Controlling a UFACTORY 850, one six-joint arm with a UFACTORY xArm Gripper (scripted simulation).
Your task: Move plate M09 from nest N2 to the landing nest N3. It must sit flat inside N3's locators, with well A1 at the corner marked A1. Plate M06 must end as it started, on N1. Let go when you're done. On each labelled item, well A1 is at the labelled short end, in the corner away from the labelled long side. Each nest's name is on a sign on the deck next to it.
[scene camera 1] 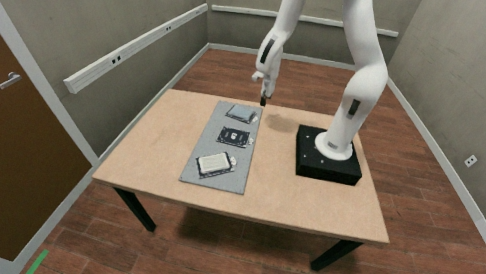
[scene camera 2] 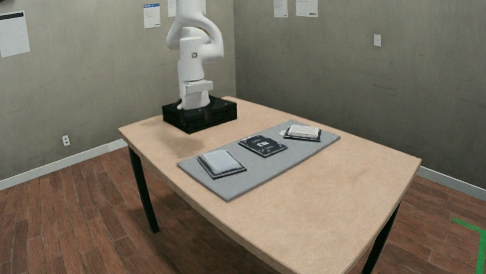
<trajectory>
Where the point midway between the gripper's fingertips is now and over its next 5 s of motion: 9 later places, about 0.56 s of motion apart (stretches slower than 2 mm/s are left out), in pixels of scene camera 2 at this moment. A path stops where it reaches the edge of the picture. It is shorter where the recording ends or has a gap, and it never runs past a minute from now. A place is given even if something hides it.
My gripper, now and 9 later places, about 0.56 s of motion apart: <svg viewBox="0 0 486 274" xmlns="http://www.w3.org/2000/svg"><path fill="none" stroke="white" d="M196 122L211 119L228 116L245 113L262 109L272 107L269 109L258 114L246 119L233 125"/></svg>
</trajectory>
